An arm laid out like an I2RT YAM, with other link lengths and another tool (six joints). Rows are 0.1 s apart.
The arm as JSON. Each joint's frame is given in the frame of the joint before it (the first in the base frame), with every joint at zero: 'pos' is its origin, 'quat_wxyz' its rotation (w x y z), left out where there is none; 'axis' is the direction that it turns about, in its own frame. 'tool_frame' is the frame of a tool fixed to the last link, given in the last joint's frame.
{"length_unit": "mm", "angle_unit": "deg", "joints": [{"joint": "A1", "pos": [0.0, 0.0, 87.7], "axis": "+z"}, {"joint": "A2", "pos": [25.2, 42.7, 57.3], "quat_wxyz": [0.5, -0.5, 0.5, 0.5], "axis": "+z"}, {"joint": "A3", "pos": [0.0, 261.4, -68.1], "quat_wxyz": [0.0, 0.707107, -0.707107, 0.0], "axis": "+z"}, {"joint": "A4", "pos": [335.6, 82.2, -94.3], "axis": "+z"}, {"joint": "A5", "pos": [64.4, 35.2, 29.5], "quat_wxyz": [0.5, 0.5, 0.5, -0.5], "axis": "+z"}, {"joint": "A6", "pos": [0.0, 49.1, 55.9], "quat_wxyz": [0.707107, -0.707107, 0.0, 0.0], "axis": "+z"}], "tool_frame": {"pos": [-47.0, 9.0, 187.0], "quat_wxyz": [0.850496, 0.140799, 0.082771, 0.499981]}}
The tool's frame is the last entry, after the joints.
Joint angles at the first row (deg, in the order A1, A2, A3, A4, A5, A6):
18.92 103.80 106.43 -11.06 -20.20 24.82
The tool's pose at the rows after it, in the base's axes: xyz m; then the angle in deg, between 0 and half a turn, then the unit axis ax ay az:
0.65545, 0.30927, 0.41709, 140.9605, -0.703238, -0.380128, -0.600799
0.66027, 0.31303, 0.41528, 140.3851, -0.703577, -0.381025, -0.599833
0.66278, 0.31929, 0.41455, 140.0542, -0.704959, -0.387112, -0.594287
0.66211, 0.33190, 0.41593, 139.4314, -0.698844, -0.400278, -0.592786
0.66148, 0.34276, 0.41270, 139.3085, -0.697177, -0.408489, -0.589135
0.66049, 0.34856, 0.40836, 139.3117, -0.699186, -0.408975, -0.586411
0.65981, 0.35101, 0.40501, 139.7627, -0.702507, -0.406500, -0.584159
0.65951, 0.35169, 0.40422, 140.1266, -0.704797, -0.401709, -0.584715
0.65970, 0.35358, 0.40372, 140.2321, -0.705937, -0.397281, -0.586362
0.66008, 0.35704, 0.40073, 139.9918, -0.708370, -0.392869, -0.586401
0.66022, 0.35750, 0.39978, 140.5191, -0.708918, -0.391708, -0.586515
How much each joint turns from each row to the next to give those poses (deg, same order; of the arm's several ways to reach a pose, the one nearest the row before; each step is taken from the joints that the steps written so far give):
0.00 1.87 1.97 -0.29 -0.62 0.71
-0.01 1.46 1.55 -0.14 -0.49 0.32
0.25 1.69 2.46 -1.40 -0.49 -0.36
0.68 1.25 1.55 -0.08 -0.85 -0.52
0.83 1.06 0.97 -0.19 0.06 -0.53
0.64 0.36 0.03 -0.02 0.59 -0.01
0.53 0.13 -0.03 -0.26 1.05 -0.08
0.38 -0.03 -0.08 -0.01 1.04 0.21
0.39 0.13 0.02 0.26 0.81 0.40
0.41 0.37 0.09 0.25 0.60 0.61
0.27 0.03 -0.09 0.04 0.73 -0.23

